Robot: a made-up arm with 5 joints.
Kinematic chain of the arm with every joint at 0, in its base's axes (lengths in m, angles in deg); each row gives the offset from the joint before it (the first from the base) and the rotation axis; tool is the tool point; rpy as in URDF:
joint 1: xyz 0.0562 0 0.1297 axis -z
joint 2: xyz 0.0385 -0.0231 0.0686 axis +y
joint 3: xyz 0.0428 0 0.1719 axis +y
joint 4: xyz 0.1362 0 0.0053 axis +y
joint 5: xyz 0.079 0.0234 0 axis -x
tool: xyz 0 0 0 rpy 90 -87.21 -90
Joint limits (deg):
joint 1: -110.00..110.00
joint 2: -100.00..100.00
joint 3: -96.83..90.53
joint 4: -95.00..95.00
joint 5: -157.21..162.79
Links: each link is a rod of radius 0.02 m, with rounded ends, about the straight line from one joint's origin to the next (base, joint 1, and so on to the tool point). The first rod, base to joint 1, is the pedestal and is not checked.
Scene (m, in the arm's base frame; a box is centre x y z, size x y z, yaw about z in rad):
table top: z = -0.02
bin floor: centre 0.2 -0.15 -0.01 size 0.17 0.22 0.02 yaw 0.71
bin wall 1: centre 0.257 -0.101 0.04 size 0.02 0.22 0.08 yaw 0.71
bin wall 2: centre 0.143 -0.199 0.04 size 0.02 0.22 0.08 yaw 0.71
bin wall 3: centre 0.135 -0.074 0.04 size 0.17 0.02 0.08 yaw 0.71
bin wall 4: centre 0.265 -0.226 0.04 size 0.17 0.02 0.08 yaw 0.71
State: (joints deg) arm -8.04 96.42 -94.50 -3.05 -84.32
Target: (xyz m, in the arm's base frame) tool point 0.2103 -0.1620 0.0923
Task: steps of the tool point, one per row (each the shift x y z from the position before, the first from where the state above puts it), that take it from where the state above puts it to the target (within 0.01 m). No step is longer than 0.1 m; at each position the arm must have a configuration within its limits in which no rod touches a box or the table.
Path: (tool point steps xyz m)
1: 0.0082 -0.0497 -0.0093
2: -0.0079 -0.0498 -0.0069
3: -0.0230 -0.0457 -0.0038
4: -0.0360 -0.0380 0.0004
5: -0.0458 -0.0276 0.0049
6: -0.0517 -0.0155 0.0097
7: -0.0537 -0.0031 0.0143
8: -0.0517 0.0084 0.0182
9: 0.0023 -0.0024 -0.0365
10: -0.0023 0.0024 -0.0375

